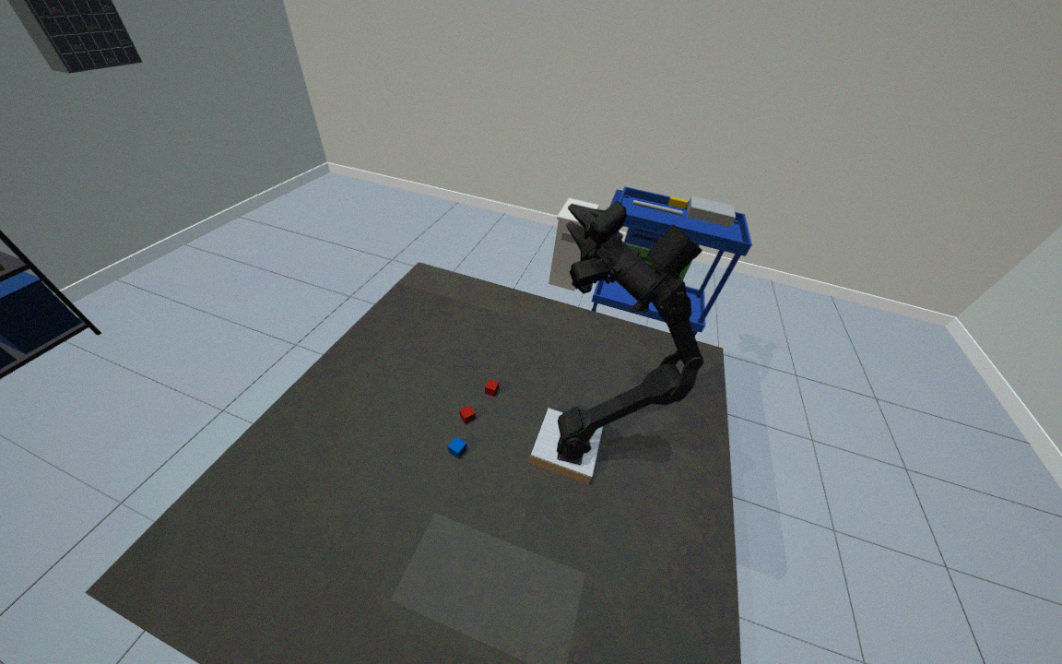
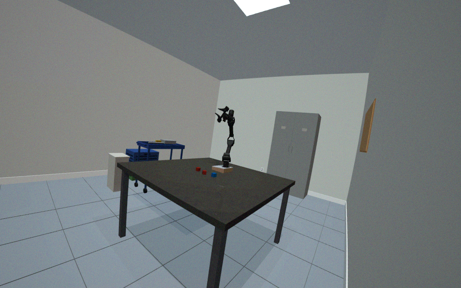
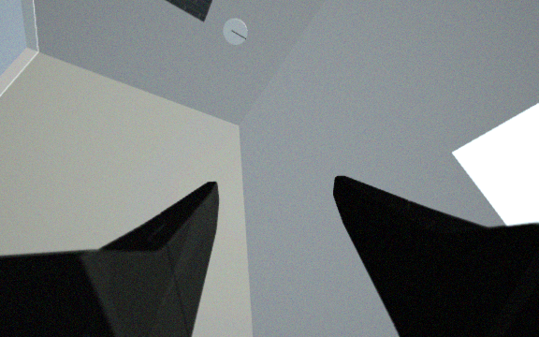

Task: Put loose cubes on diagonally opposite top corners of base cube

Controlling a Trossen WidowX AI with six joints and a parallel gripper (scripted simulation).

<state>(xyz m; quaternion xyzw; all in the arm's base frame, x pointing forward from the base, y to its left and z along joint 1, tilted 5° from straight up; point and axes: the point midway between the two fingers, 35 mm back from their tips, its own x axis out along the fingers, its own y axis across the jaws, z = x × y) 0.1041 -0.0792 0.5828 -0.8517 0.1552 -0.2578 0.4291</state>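
My gripper tip is now 620 mm above the blue base cube, 190 mm to the right of it and 180 mm short of it.
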